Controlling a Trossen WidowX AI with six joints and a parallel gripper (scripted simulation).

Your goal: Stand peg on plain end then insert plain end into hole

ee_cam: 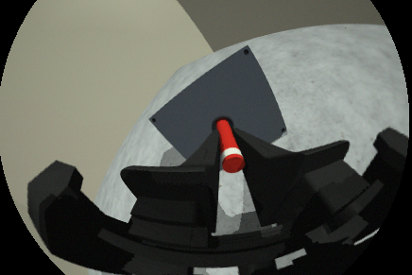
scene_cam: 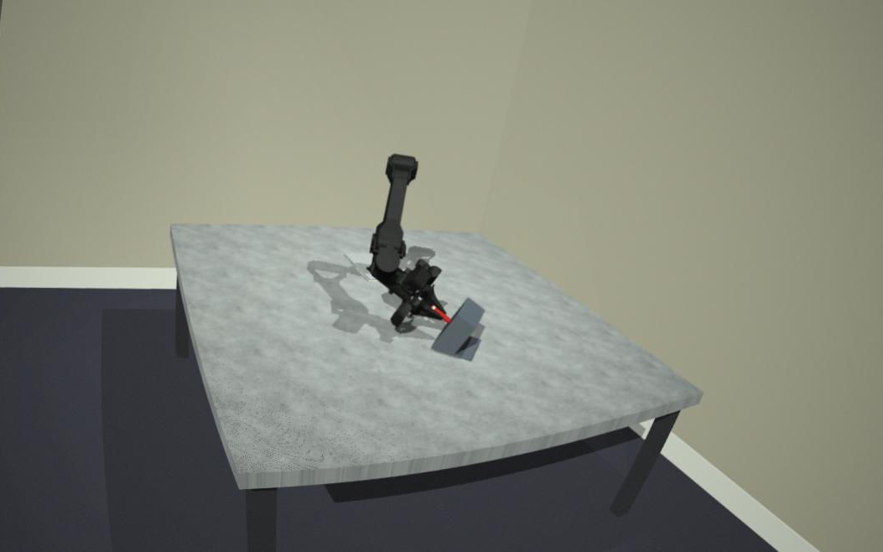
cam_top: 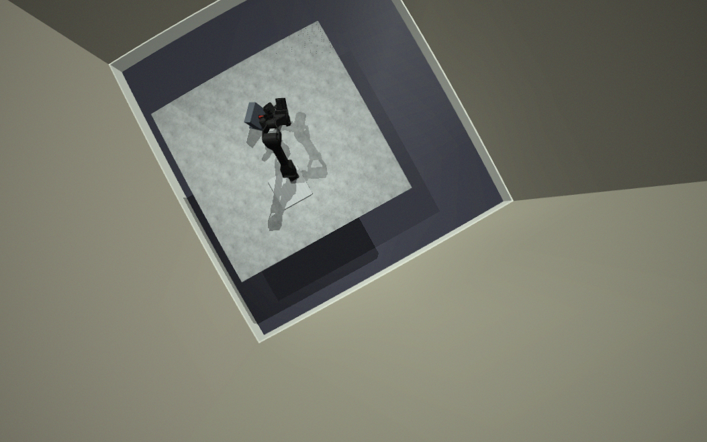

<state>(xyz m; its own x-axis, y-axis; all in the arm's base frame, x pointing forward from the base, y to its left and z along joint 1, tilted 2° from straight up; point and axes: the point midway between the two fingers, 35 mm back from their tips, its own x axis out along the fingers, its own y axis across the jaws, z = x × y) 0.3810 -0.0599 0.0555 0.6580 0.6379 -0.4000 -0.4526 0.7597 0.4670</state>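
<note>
The red peg is 10 mm behind my gripper tip, 10 mm to the right of it and 10 mm above it. From my gripper tip the other things lie so: grey sloped panel (30 mm ahead, 30 mm to the left, 20 mm below).
</note>
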